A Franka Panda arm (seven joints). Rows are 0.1 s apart.
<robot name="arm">
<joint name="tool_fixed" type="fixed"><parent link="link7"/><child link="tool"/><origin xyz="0 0 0.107"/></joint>
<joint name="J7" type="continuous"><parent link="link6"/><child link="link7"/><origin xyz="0.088 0 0" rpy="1.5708 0 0"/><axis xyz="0 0 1"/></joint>
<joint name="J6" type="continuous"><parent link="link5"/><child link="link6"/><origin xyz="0 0 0" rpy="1.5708 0 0"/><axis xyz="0 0 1"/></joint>
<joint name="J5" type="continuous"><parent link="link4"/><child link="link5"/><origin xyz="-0.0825 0.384 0" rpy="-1.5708 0 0"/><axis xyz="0 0 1"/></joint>
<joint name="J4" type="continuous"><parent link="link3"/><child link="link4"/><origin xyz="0.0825 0 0" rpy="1.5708 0 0"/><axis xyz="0 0 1"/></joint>
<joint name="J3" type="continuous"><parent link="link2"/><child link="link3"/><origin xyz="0 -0.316 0" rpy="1.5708 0 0"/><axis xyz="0 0 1"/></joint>
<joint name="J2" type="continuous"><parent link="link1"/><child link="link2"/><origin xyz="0 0 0" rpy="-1.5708 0 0"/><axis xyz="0 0 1"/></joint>
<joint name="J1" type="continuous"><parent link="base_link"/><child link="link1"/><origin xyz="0 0 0.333"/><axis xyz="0 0 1"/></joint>
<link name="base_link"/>
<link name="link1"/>
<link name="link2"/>
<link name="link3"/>
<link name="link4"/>
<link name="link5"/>
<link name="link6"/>
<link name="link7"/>
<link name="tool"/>
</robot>
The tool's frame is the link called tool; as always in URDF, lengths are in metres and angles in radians. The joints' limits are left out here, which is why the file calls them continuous.
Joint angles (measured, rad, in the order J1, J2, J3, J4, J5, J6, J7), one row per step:
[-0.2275 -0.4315 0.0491 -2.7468 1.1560 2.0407 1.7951]
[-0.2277 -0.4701 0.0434 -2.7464 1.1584 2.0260 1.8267]
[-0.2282 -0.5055 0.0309 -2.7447 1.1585 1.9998 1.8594]
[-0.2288 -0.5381 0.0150 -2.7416 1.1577 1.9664 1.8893]
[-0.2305 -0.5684 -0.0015 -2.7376 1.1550 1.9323 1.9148]
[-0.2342 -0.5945 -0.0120 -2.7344 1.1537 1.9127 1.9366]
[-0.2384 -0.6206 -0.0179 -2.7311 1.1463 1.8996 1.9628]
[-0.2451 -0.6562 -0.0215 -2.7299 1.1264 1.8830 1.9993]
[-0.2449 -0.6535 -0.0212 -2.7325 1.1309 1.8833 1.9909]
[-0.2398 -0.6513 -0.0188 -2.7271 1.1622 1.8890 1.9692]
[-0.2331 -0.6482 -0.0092 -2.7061 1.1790 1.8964 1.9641]
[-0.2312 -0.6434 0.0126 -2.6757 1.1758 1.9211 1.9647]
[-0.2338 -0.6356 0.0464 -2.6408 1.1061 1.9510 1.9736]
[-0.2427 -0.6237 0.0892 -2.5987 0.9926 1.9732 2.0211]
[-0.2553 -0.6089 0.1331 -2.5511 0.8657 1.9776 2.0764]
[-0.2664 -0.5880 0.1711 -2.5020 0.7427 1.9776 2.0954]
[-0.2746 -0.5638 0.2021 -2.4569 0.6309 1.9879 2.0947]
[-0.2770 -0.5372 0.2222 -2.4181 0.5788 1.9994 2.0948]
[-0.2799 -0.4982 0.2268 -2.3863 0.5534 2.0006 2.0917]
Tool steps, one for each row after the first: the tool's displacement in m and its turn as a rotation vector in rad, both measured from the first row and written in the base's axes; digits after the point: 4 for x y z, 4 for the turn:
[-0.0016 0.0001 0.0141 0.0130 -0.0100 -0.0153]
[-0.0041 -0.0007 0.0277 0.0359 -0.0141 -0.0271]
[-0.0072 -0.0017 0.0409 0.0639 -0.0170 -0.0332]
[-0.0106 -0.0033 0.0536 0.0900 -0.0214 -0.0353]
[-0.0134 -0.0054 0.0643 0.1054 -0.0279 -0.0430]
[-0.0162 -0.0070 0.0745 0.1105 -0.0310 -0.0508]
[-0.0214 -0.0081 0.0860 0.1066 -0.0287 -0.0554]
[-0.0214 -0.0078 0.0842 0.1090 -0.0313 -0.0531]
[-0.0184 -0.0056 0.0877 0.1244 -0.0600 -0.0541]
[-0.0127 -0.0018 0.0972 0.1240 -0.0855 -0.0500]
[-0.0049 0.0020 0.1090 0.0913 -0.1139 -0.0466]
[0.0024 0.0070 0.1181 -0.0046 -0.1262 -0.0141]
[0.0099 0.0131 0.1270 -0.1293 -0.1053 0.0215]
[0.0174 0.0200 0.1369 -0.2581 -0.0768 0.0627]
[0.0259 0.0258 0.1460 -0.3869 -0.0724 0.1215]
[0.0354 0.0296 0.1540 -0.5079 -0.0854 0.1787]
[0.0456 0.0341 0.1610 -0.5664 -0.1011 0.2081]
[0.0565 0.0329 0.1604 -0.5837 -0.0964 0.2258]

